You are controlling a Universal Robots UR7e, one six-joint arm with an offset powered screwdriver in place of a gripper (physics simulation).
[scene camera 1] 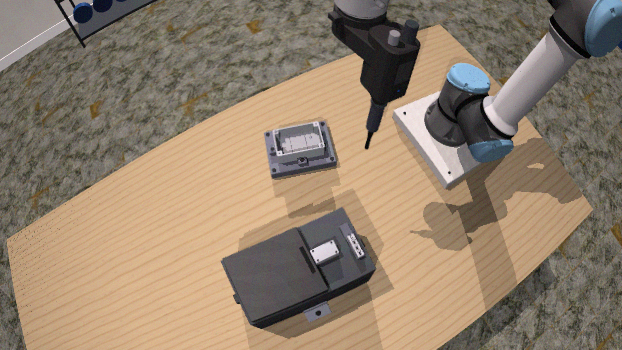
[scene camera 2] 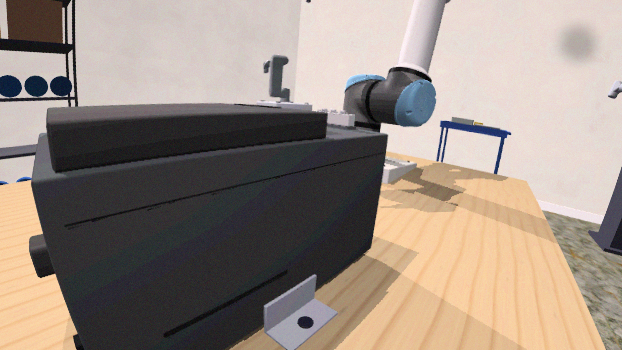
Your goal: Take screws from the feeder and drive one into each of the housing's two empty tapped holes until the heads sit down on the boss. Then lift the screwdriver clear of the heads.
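The screwdriver (scene camera 1: 367,147) points down over the table between the housing and the robot's base, with its tip apart from both. A screw on its thin dark tip cannot be made out. The screwdriver does not show in scene camera 2. The light grey housing (scene camera 1: 301,153), an open rectangular box, sits on a dark grey fixture plate (scene camera 1: 303,170). Small marks show at its corners, but which holes are empty is too small to tell. The black feeder (scene camera 1: 280,275) (scene camera 2: 215,210) stands nearer the front, with a light pick-up rail (scene camera 1: 356,245) (scene camera 2: 340,119) on its top at the right.
The robot's white base plate (scene camera 1: 442,167) stands on the wooden table (scene camera 1: 165,210) (scene camera 2: 480,240), right of the housing. A small metal bracket (scene camera 1: 318,312) (scene camera 2: 300,320) sits at the feeder's side. A blue table (scene camera 2: 475,129) and a black shelf rack (scene camera 2: 37,46) stand in the background.
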